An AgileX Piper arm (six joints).
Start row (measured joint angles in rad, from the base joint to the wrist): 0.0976, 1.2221, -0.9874, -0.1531, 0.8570, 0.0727
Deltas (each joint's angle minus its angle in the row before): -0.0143, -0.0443, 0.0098, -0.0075, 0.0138, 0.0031; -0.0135, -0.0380, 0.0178, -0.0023, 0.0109, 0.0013; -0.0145, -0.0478, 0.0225, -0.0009, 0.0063, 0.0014; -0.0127, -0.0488, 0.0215, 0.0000, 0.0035, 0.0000; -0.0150, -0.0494, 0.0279, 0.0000, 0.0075, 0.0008; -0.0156, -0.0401, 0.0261, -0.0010, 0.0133, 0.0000; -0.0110, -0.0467, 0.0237, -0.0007, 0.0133, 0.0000; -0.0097, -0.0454, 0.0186, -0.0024, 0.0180, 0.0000; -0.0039, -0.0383, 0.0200, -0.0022, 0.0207, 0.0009; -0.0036, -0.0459, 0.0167, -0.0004, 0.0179, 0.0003; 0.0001, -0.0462, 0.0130, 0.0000, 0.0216, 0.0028; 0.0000, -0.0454, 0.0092, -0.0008, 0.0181, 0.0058; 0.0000, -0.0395, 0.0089, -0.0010, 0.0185, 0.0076
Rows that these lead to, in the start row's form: 0.0833, 1.1778, -0.9776, -0.1606, 0.8708, 0.0758; 0.0698, 1.1398, -0.9598, -0.1629, 0.8817, 0.0771; 0.0553, 1.0920, -0.9373, -0.1638, 0.8880, 0.0785; 0.0426, 1.0432, -0.9158, -0.1638, 0.8915, 0.0785; 0.0276, 0.9938, -0.8879, -0.1638, 0.8990, 0.0793; 0.0120, 0.9537, -0.8618, -0.1648, 0.9123, 0.0793; 0.0010, 0.9070, -0.8381, -0.1655, 0.9256, 0.0793; -0.0087, 0.8616, -0.8195, -0.1679, 0.9436, 0.0793; -0.0126, 0.8233, -0.7995, -0.1701, 0.9643, 0.0802; -0.0162, 0.7774, -0.7828, -0.1705, 0.9822, 0.0805; -0.0161, 0.7312, -0.7698, -0.1705, 1.0038, 0.0833; -0.0161, 0.6858, -0.7606, -0.1713, 1.0219, 0.0891; -0.0161, 0.6463, -0.7517, -0.1723, 1.0404, 0.0967
